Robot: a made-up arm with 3 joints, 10 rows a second.
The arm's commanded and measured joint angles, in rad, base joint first. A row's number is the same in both.
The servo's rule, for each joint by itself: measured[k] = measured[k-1] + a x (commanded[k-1-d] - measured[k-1]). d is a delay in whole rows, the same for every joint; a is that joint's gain. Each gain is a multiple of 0.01, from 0.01 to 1. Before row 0 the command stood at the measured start. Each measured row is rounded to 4 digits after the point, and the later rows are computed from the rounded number. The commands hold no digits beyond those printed.
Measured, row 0: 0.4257, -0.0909, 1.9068
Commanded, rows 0 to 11: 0.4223, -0.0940, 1.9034; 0.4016, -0.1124, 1.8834; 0.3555, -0.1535, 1.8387; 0.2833, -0.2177, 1.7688; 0.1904, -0.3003, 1.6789; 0.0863, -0.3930, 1.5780; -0.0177, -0.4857, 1.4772; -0.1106, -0.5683, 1.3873; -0.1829, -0.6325, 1.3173; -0.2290, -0.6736, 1.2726; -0.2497, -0.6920, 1.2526; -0.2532, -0.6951, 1.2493
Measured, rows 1 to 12: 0.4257, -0.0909, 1.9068; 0.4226, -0.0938, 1.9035; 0.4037, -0.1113, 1.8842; 0.3603, -0.1510, 1.8405; 0.2910, -0.2137, 1.7717; 0.2005, -0.2951, 1.6826; 0.0977, -0.3871, 1.5822; -0.0062, -0.4798, 1.4814; -0.1002, -0.5630, 1.3911; -0.1746, -0.6283, 1.3203; -0.2236, -0.6709, 1.2745; -0.2471, -0.6907, 1.2535
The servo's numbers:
d 1
a 0.90 0.94 0.96

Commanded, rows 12 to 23: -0.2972, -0.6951, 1.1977; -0.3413, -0.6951, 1.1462; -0.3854, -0.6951, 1.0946; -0.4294, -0.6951, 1.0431; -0.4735, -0.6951, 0.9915; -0.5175, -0.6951, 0.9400; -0.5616, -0.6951, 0.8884; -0.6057, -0.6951, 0.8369; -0.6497, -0.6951, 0.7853; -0.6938, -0.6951, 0.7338; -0.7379, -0.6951, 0.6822; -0.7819, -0.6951, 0.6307
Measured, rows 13 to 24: -0.2526, -0.6948, 1.2495; -0.2927, -0.6951, 1.1998; -0.3364, -0.6951, 1.1483; -0.3805, -0.6951, 1.0967; -0.4245, -0.6951, 1.0452; -0.4686, -0.6951, 0.9936; -0.5126, -0.6951, 0.9421; -0.5567, -0.6951, 0.8905; -0.6008, -0.6951, 0.8390; -0.6448, -0.6951, 0.7874; -0.6889, -0.6951, 0.7359; -0.7330, -0.6951, 0.6843
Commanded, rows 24 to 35: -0.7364, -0.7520, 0.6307; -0.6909, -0.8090, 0.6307; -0.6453, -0.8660, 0.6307; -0.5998, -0.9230, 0.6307; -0.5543, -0.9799, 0.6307; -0.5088, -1.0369, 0.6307; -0.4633, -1.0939, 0.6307; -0.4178, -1.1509, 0.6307; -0.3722, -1.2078, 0.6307; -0.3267, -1.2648, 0.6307; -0.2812, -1.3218, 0.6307; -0.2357, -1.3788, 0.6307
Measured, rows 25 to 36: -0.7770, -0.6951, 0.6328; -0.7405, -0.7486, 0.6308; -0.6959, -0.8054, 0.6307; -0.6504, -0.8624, 0.6307; -0.6049, -0.9194, 0.6307; -0.5594, -0.9763, 0.6307; -0.5139, -1.0333, 0.6307; -0.4684, -1.0903, 0.6307; -0.4229, -1.1473, 0.6307; -0.3773, -1.2042, 0.6307; -0.3318, -1.2612, 0.6307; -0.2863, -1.3182, 0.6307
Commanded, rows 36 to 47: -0.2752, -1.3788, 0.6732; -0.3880, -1.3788, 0.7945; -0.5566, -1.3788, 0.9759; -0.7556, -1.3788, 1.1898; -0.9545, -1.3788, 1.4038; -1.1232, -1.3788, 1.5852; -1.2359, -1.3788, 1.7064; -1.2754, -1.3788, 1.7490; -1.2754, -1.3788, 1.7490; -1.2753, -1.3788, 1.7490; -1.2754, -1.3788, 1.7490; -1.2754, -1.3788, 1.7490
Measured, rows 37 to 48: -0.2408, -1.3752, 0.6307; -0.2718, -1.3786, 0.6715; -0.3764, -1.3788, 0.7896; -0.5386, -1.3788, 0.9684; -0.7339, -1.3788, 1.1809; -0.9324, -1.3788, 1.3949; -1.1041, -1.3788, 1.5776; -1.2227, -1.3788, 1.7012; -1.2701, -1.3788, 1.7471; -1.2749, -1.3788, 1.7489; -1.2753, -1.3788, 1.7490; -1.2754, -1.3788, 1.7490
